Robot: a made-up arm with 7 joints.
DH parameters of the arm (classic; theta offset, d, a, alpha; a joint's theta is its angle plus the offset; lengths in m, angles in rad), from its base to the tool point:
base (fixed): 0 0 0 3.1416
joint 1: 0 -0.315 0 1.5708
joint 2: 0 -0.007 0 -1.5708
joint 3: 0 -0.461 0 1.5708
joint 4: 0 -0.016 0 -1.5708
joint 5: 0 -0.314 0 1.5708
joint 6: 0 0 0 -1.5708
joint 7: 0 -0.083 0 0
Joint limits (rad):
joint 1: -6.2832..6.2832
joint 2: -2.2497..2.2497
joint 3: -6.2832..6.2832
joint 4: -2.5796..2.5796
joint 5: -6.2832..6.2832
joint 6: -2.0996..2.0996
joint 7: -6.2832..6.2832
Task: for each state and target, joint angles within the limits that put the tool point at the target. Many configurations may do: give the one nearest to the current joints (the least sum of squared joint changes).
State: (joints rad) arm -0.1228 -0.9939 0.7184 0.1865 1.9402 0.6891 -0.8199
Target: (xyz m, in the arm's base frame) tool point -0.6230 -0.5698 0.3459
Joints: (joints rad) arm -0.6528 -1.5132 0.7483 0.1312 1.9336 0.6228 -0.8199
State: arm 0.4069 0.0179 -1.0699 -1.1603 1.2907 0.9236 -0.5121
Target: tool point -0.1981 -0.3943 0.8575
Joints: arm -0.1804 -0.3138 -1.1275 -1.2361 1.3069 0.7597 -0.5121
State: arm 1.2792 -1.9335 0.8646 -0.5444 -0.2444 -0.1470 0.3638
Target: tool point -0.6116 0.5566 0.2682
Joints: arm 0.5902 -1.4477 0.8203 -0.4792 -0.2462 -0.1695 0.3638
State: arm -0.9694 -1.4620 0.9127 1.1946 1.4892 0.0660 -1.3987
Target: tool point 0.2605 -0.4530 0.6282
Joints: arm -1.3601 -1.3078 0.9807 1.5804 1.4823 0.0869 -1.3987
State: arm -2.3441 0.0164 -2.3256 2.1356 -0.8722 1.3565 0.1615
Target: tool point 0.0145 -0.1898 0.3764
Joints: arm -2.0887 -0.5080 -2.2684 2.5679 -0.7645 1.1142 0.1615
